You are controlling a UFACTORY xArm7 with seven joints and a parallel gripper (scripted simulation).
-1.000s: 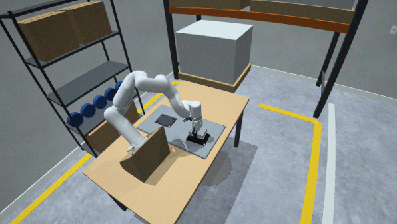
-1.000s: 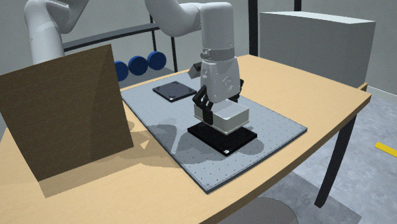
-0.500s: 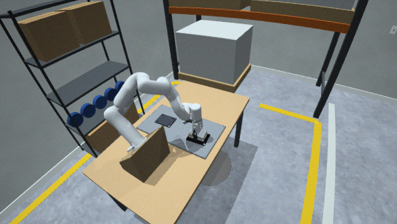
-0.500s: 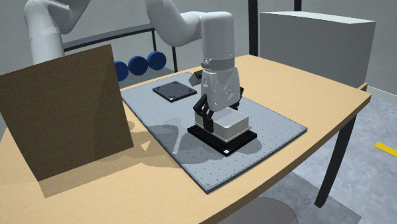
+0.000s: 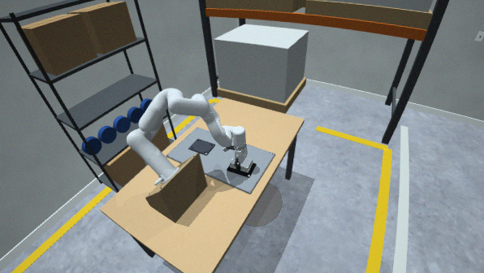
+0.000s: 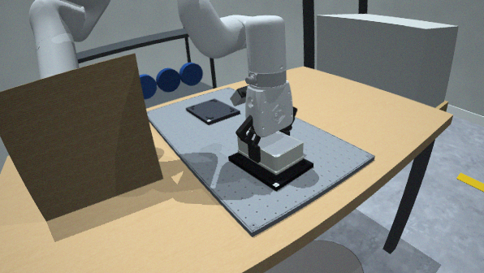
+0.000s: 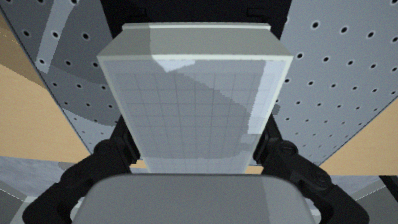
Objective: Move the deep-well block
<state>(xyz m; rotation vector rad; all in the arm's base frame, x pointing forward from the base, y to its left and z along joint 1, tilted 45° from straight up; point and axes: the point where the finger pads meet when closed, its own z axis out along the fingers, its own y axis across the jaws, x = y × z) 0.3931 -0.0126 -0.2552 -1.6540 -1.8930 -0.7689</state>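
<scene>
My gripper is now right at the white deep-well block. The rest, counted from my hand: black nest N2 (40 mm below); nest N1 (30 mm ahead, 360 mm to the left, 40 mm below); small white corner mark (40 mm behind, 80 mm to the right, 30 mm below).
</scene>
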